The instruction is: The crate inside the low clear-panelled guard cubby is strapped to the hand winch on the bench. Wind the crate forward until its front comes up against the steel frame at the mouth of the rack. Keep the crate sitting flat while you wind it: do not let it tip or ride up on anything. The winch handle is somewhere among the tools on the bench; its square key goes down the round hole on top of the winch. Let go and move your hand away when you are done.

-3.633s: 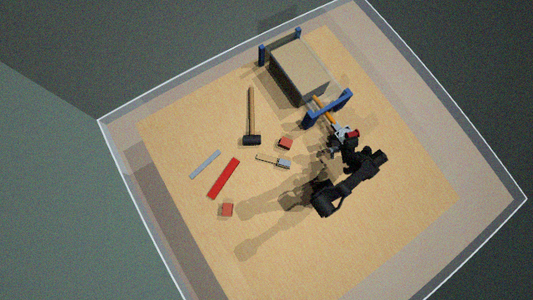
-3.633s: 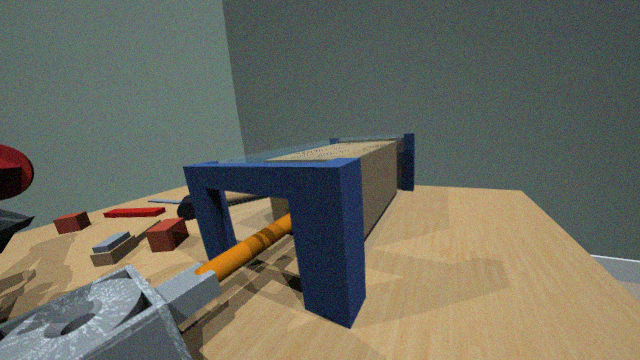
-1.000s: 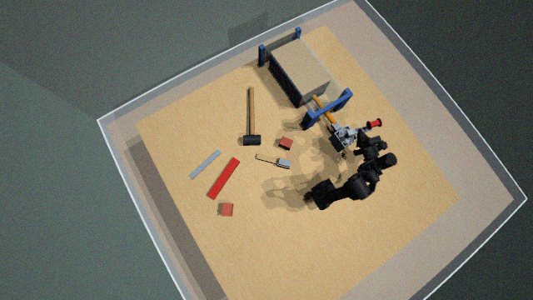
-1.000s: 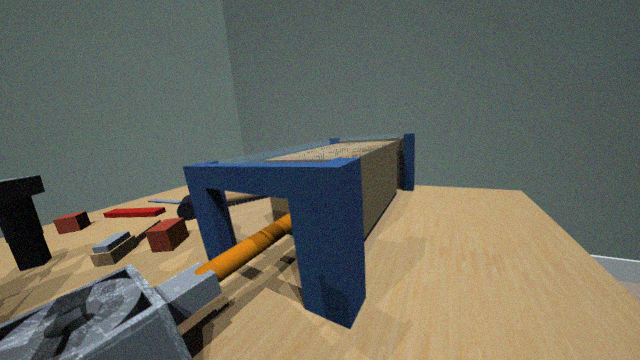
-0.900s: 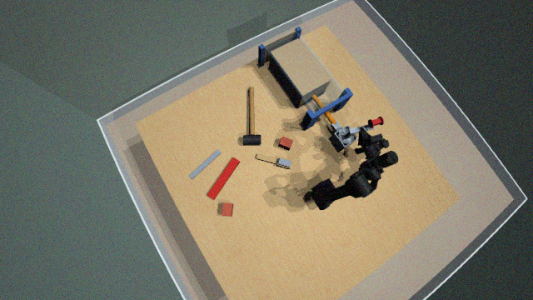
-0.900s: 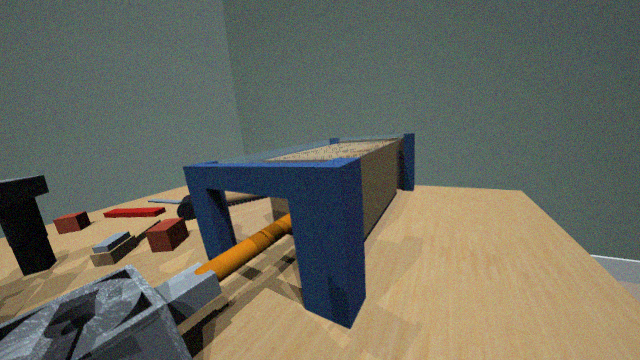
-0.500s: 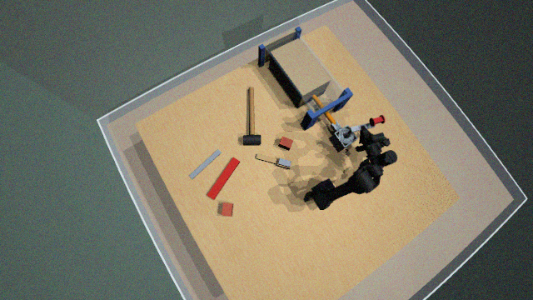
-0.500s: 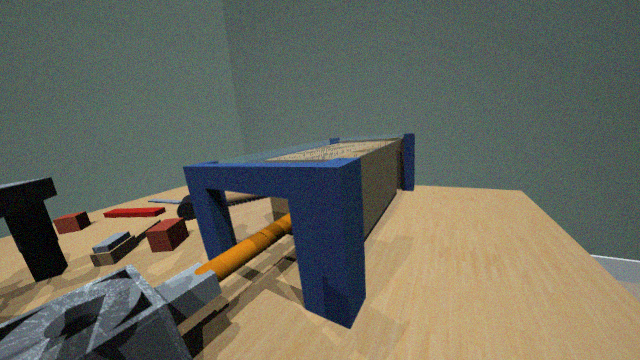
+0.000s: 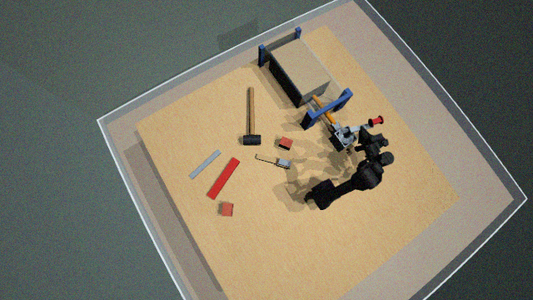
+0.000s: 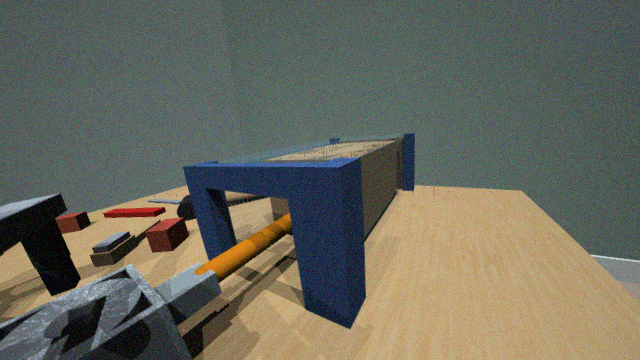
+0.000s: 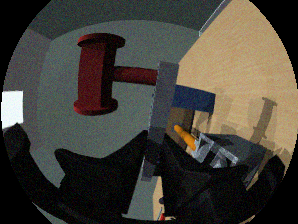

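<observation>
My gripper tip is 50 mm to the left of the red grip, 40 mm below it and 20 mm past it. Also, from my gripper tip: brush-like tool: 420 mm to the left, 150 mm below, 70 mm ahead; then grey winch: 130 mm below, 40 mm to the left, 10 mm behind; then blue frame: 160 mm ahead, 60 mm to the left, 60 mm below.
</observation>
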